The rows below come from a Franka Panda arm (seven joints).
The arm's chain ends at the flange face. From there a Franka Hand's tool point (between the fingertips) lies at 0.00 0.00 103.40 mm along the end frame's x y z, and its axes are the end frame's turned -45 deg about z.
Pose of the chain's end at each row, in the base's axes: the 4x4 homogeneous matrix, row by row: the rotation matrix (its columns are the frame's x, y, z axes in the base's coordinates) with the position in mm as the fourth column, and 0 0 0 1 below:
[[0.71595 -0.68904 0.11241 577.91], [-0.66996 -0.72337 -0.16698 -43.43], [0.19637 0.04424 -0.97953 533.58], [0 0 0 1]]
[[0.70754 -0.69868 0.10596 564.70], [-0.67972 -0.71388 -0.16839 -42.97], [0.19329 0.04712 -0.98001 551.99], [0 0 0 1]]
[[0.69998 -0.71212 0.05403 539.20], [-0.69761 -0.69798 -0.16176 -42.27], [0.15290 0.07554 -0.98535 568.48], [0 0 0 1]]
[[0.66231 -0.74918 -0.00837 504.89], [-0.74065 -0.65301 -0.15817 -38.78], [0.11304 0.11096 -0.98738 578.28], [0 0 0 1]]
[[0.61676 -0.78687 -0.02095 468.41], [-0.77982 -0.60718 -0.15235 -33.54], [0.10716 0.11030 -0.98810 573.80], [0 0 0 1]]
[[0.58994 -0.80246 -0.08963 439.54], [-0.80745 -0.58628 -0.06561 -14.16], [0.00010 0.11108 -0.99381 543.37], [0 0 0 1]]
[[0.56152 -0.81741 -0.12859 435.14], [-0.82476 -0.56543 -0.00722 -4.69], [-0.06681 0.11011 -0.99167 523.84], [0 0 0 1]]
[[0.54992 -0.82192 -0.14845 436.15], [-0.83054 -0.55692 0.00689 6.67], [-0.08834 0.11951 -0.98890 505.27], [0 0 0 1]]
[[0.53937 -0.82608 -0.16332 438.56], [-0.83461 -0.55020 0.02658 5.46], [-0.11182 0.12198 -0.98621 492.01], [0 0 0 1]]
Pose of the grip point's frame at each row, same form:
[[0.99348 0.01903 0.11241 589.53], [0.03777 -0.98523 -0.16698 -60.70], [0.10757 0.17014 -0.97953 432.30], [0 0 0 1]]
[[0.99435 0.00626 0.10596 575.66], [0.02415 -0.98542 -0.16839 -60.38], [0.10336 0.17000 -0.98001 450.66], [0 0 0 1]]
[[0.99851 -0.00858 0.05403 544.79], [0.00026 -0.98683 -0.16176 -59.00], [0.05470 0.16153 -0.98535 466.59], [0 0 0 1]]
[[0.99807 -0.06143 -0.00837 504.02], [-0.06197 -0.98547 -0.15817 -55.13], [0.00147 0.15839 -0.98738 476.18], [0 0 0 1]]
[[0.99252 -0.12029 -0.02095 466.24], [-0.12207 -0.98076 -0.15235 -49.29], [-0.00222 0.15377 -0.98810 471.63], [0 0 0 1]]
[[0.98458 -0.15027 -0.08963 430.27], [-0.15639 -0.98552 -0.06561 -20.94], [-0.07847 0.07862 -0.99381 440.61], [0 0 0 1]]
[[0.97505 -0.18094 -0.12859 421.84], [-0.18337 -0.98301 -0.00722 -5.44], [-0.12510 0.03062 -0.99167 421.30], [0 0 0 1]]
[[0.97004 -0.19233 -0.14845 420.80], [-0.19348 -0.98108 0.00689 7.38], [-0.14697 0.02204 -0.98890 403.02], [0 0 0 1]]
[[0.96552 -0.20273 -0.16332 421.67], [-0.20111 -0.97921 0.02658 8.21], [-0.16532 0.00718 -0.98621 390.04], [0 0 0 1]]

